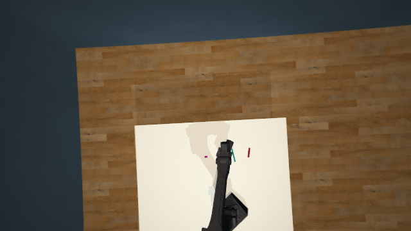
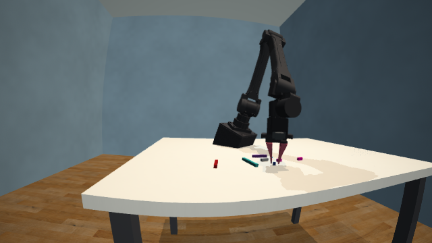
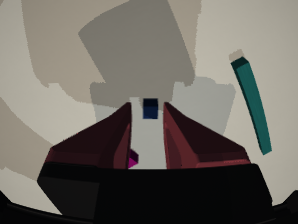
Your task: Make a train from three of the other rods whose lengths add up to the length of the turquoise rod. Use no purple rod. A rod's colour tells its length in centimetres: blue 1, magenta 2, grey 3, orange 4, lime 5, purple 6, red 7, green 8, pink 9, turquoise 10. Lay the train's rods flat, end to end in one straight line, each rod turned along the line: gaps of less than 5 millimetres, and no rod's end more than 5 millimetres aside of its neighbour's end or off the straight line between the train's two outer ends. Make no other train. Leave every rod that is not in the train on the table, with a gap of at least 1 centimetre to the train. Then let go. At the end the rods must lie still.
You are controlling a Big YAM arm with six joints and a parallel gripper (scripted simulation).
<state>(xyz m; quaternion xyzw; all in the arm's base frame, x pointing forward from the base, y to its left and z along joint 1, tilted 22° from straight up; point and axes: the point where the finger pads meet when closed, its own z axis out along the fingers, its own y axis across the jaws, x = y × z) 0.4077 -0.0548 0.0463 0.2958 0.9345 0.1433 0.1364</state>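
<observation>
Right now the blue rod is 1 cm below my hand. The rest, counted from my hand: turquoise rod 7 cm to the right, 5 cm behind, 1 cm below; grey rod 6 cm behind, 1 cm below; purple rod 12 cm behind, 1 cm to the left, 1 cm below.
</observation>
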